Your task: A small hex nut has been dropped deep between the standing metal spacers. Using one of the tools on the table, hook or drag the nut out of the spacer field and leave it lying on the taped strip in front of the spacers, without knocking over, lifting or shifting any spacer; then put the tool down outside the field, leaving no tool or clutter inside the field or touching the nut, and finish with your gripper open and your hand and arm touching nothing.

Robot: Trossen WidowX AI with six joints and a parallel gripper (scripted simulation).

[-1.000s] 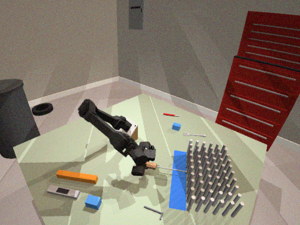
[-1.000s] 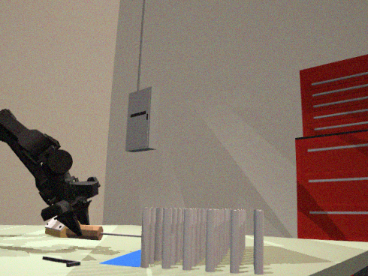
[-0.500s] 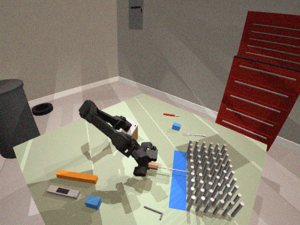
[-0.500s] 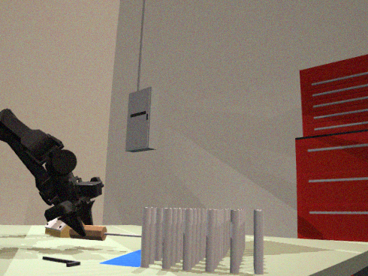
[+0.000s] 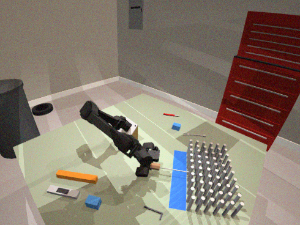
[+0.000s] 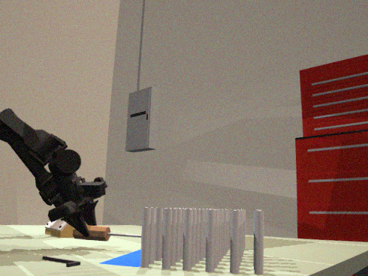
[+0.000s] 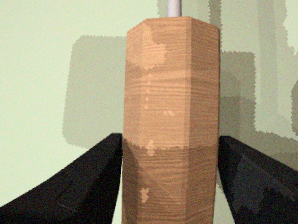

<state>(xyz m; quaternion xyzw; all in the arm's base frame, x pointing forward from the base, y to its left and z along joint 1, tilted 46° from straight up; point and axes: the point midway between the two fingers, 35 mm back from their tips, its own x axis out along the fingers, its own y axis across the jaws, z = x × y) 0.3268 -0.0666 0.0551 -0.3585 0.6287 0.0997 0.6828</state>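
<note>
My gripper tip is now 13 cm short of the blue taped strip, 9 cm to the right of it and 4 cm above it. Also, from my gripper tip: orange bar: 20 cm behind, 35 cm to the right, 2 cm below; hex nut: 25 cm ahead, 19 cm to the left, 3 cm below; hook tool: 8 cm ahead, 6 cm to the left.
</note>
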